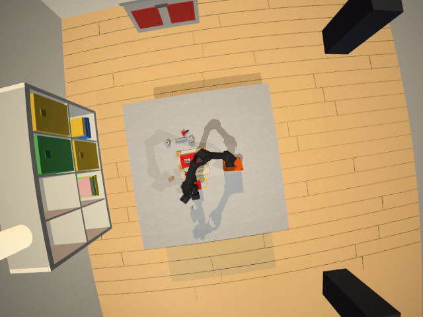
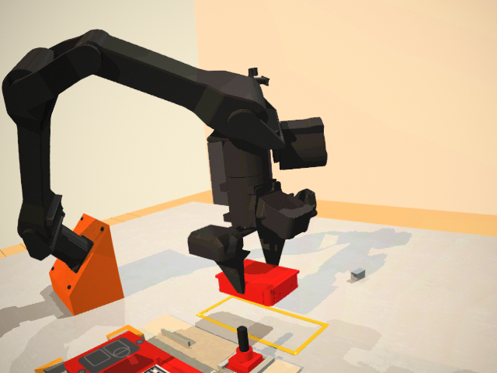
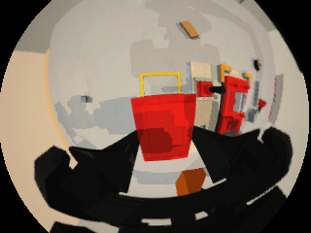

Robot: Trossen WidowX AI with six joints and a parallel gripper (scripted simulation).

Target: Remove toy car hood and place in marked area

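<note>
Now: gripper tip 60 mm short of the black upright peg, 90 mm to the left of it and 30 mm above it. Also, from my gripper tip: hood 10 mm above; white wheel 220 mm ahead, 370 mm to the right, 60 mm below.
</note>
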